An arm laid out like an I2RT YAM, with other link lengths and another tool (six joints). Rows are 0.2 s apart.
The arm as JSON. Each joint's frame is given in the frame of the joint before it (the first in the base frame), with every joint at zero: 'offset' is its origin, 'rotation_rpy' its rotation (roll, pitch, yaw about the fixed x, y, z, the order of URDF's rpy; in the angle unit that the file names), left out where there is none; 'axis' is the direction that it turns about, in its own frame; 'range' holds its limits. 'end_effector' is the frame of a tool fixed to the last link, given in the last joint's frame.
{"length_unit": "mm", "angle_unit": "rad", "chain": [
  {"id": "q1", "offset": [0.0, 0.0, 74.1], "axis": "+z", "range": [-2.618, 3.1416]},
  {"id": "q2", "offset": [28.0, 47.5, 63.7], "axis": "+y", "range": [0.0, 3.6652]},
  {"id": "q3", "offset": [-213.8, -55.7, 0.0], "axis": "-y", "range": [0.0, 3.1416]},
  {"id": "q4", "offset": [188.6, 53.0, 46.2], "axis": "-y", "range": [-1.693, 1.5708]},
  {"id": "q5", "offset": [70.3, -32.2, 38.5], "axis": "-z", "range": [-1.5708, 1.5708]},
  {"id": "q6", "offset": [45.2, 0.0, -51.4], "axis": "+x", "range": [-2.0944, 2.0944]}
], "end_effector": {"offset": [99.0, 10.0, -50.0], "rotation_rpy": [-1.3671, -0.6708, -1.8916]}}
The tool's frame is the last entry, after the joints.
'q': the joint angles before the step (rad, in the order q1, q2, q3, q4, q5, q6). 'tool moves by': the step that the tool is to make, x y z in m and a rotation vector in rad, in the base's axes. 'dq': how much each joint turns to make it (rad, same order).
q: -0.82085 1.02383 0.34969 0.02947 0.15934 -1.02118
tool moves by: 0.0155 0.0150 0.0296 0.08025 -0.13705 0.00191
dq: 0.02905 -0.11312 0.14228 -0.23597 -0.06993 0.14148
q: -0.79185 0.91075 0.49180 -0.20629 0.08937 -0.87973
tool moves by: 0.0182 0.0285 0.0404 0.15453 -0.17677 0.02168
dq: 0.02611 -0.07356 0.21402 -0.27470 -0.13273 0.19314
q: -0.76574 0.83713 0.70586 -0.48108 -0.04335 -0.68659
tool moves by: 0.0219 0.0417 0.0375 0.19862 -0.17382 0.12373
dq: 0.01585 -0.01961 0.18966 -0.19385 -0.23924 0.15728
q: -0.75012 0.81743 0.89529 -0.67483 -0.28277 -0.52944
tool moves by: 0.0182 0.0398 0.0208 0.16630 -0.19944 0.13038
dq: 0.00343 -0.07756 -0.00782 0.02979 -0.24304 0.16700
